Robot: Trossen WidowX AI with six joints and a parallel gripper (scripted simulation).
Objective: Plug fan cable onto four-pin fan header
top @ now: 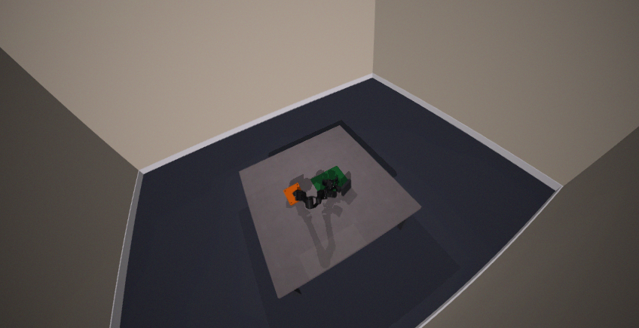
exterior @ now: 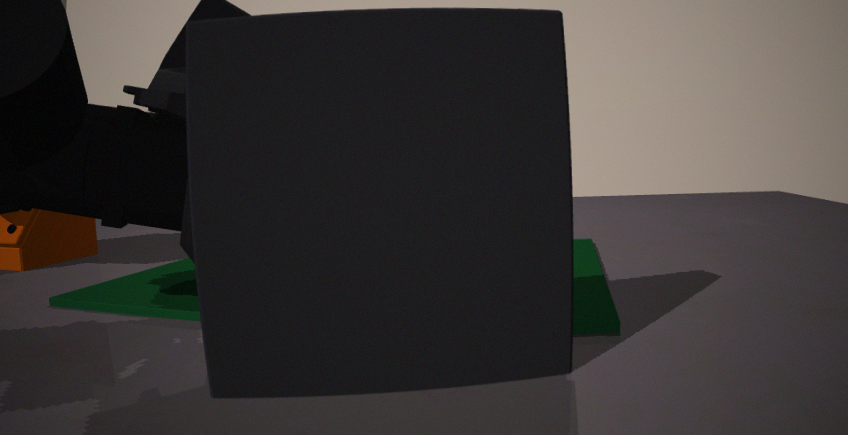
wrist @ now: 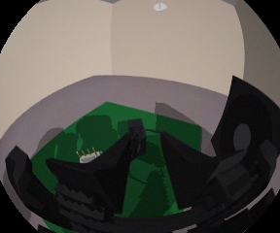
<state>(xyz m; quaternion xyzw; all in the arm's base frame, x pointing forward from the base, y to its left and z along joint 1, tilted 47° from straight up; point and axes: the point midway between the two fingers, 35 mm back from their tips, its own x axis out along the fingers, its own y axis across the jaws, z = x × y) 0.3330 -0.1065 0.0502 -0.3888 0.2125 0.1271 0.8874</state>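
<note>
Now: gripper tip 20 mm short of the dark fan plug, 20 mm to the right of it and 30 mm above it. Also, from my gripper tip: green board 30 mm behind, 60 mm to the left, 60 mm below; black fan 10 mm ahead, 110 mm to the right, 10 mm above; four-pin fan header 30 mm behind, 70 mm to the left, 50 mm below.
</note>
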